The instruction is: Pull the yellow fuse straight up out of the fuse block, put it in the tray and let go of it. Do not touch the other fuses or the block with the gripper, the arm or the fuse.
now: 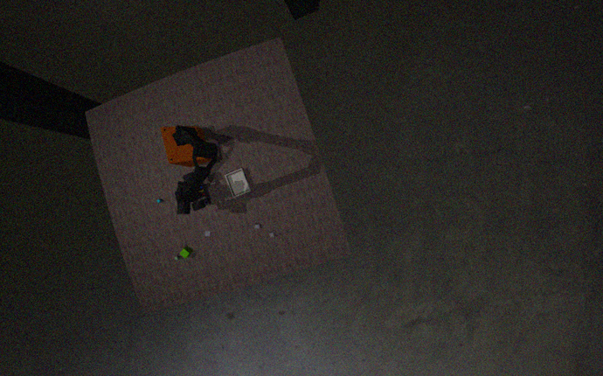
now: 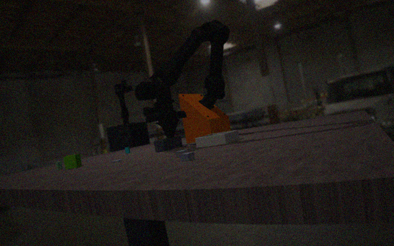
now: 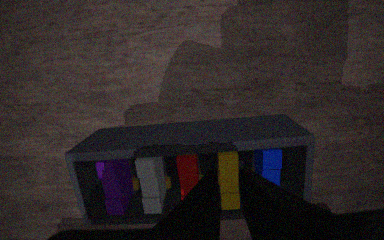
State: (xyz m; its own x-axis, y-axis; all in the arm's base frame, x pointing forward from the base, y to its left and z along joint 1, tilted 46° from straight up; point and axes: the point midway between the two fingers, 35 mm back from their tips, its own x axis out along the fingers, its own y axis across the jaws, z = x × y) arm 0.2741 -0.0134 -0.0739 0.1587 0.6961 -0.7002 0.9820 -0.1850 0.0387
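The white tray is 20 cm to the left of my gripper tip, 4 cm ahead of it and 3 cm below it.
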